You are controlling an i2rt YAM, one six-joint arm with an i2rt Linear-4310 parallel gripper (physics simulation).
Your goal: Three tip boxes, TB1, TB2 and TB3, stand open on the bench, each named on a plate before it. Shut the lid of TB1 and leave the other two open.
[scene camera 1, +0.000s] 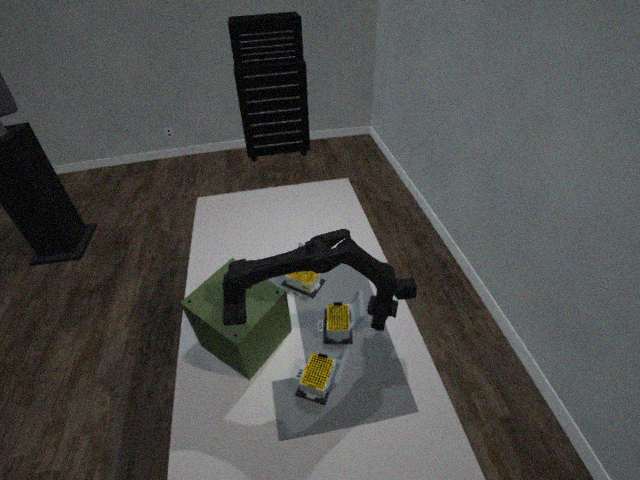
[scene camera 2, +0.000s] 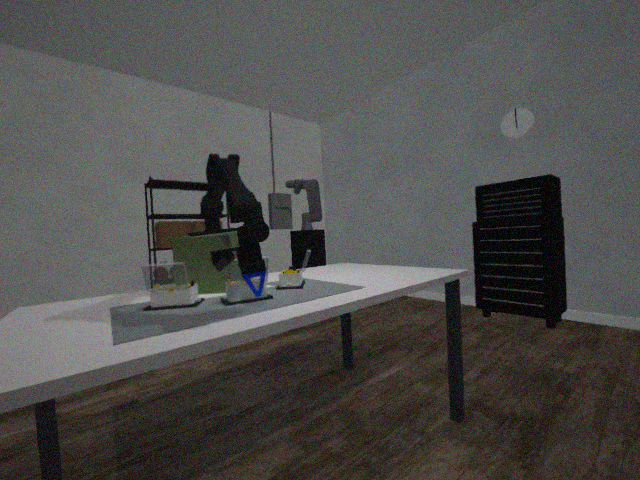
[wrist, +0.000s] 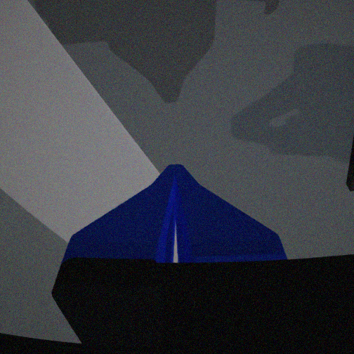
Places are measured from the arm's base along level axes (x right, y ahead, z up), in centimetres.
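Pixels of known places: gripper, fingertip midpoint: (scene camera 2: 258, 296); arm's base, link origin: (scene camera 1: 235, 298) (scene camera 2: 213, 233).
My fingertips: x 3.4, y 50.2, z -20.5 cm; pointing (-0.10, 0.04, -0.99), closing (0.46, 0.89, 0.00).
Note:
For each thing: its middle in the pictures, then the offset to it from my fingertips. Level surfaces: height alone.
- grey mat, surface height: dz -3.7 cm
- middle box, body centre: (scene camera 2: 245, 289) (scene camera 1: 334, 321) dy -16.9, dx -3.0, dz -0.4 cm
- far box, body centre: (scene camera 1: 301, 279) (scene camera 2: 288, 278) dy -26.5, dx -26.0, dz -0.4 cm
Three tip boxes with yellow racks stand on the grey mat (scene camera 1: 289, 413) (scene camera 2: 131, 324). The near box (scene camera 1: 316, 374) (scene camera 2: 173, 298) has its clear lid (scene camera 2: 164, 273) standing up. The middle box (scene camera 1: 338, 331) (scene camera 2: 237, 291) is partly behind my gripper in scene camera 2; its lid is faint and mostly hidden. The far box (scene camera 1: 305, 281) (scene camera 2: 290, 280) is partly behind the arm in scene camera 1, and its lid (scene camera 2: 307, 258) stands up. The name plates are too small to read. My gripper (scene camera 2: 258, 294) (wrist: 175, 175) is shut and empty, low beside the middle box on its lid side.
A large green block (scene camera 1: 263, 341) (scene camera 2: 199, 263) stands by the arm's base, to the left of the boxes in scene camera 1. The white bench's long edge (scene camera 2: 310, 315) runs past the mat. A black tool cabinet (scene camera 1: 273, 103) (scene camera 2: 516, 248) stands on the floor beyond the bench.

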